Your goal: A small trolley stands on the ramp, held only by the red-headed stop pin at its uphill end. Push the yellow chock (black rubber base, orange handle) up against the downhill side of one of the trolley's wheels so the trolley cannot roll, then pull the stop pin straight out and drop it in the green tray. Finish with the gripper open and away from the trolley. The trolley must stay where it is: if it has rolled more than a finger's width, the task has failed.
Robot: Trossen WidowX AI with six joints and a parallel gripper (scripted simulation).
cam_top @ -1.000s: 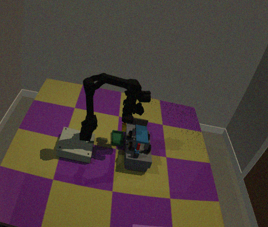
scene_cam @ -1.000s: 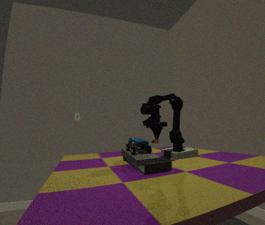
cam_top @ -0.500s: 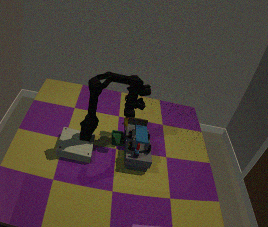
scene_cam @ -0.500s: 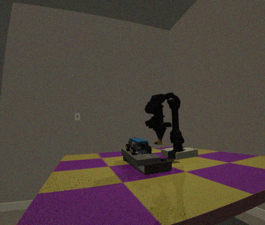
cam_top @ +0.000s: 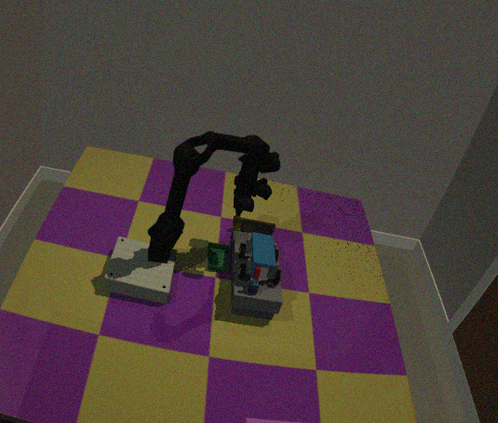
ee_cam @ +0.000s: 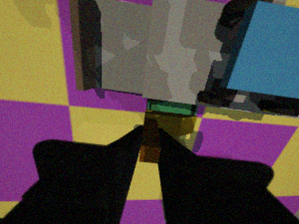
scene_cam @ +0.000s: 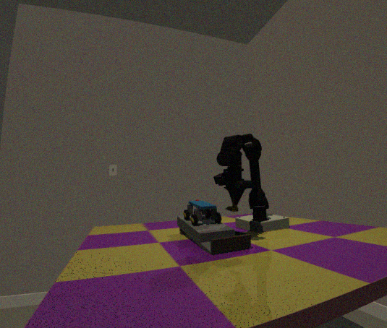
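My gripper tip is 3 cm short of the red-headed stop pin, 28 cm to the left of it and 2 cm above it. Round my gripper tip: grey ramp: 6 cm ahead, 16 cm to the right, 11 cm below; blue-topped trolley: 6 cm ahead, 17 cm to the right, 4 cm below; yellow chock: 2 cm to the right, 1 cm below.
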